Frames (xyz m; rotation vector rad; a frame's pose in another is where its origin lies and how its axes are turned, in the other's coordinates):
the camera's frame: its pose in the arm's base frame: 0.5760 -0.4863 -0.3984 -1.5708 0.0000 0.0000
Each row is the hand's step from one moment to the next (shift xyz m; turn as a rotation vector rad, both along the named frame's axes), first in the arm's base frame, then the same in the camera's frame.
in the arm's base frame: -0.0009 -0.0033 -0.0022 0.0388 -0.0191 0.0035
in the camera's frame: -0.0009 0.0022 -0.0033 0.0388 -0.0035 -0.0191
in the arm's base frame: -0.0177 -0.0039 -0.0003 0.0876 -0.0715 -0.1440
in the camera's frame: -0.0177 0.0003 -0.0039 0.0876 0.1440 -0.0715
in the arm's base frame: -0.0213 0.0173 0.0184 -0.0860 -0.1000 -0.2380
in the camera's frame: -0.0213 -0.0184 0.0173 -0.0860 0.2380 -0.1000
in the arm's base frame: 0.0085 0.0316 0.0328 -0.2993 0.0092 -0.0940
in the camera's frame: 0.0085 -0.0328 0.0316 -0.2993 0.0940 0.0092
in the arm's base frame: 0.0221 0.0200 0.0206 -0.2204 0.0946 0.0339
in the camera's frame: 0.0221 -0.0206 0.0200 -0.2204 -0.0339 0.0946
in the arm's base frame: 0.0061 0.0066 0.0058 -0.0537 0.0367 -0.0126
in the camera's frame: 0.0061 -0.0058 0.0066 -0.0537 0.0126 0.0367
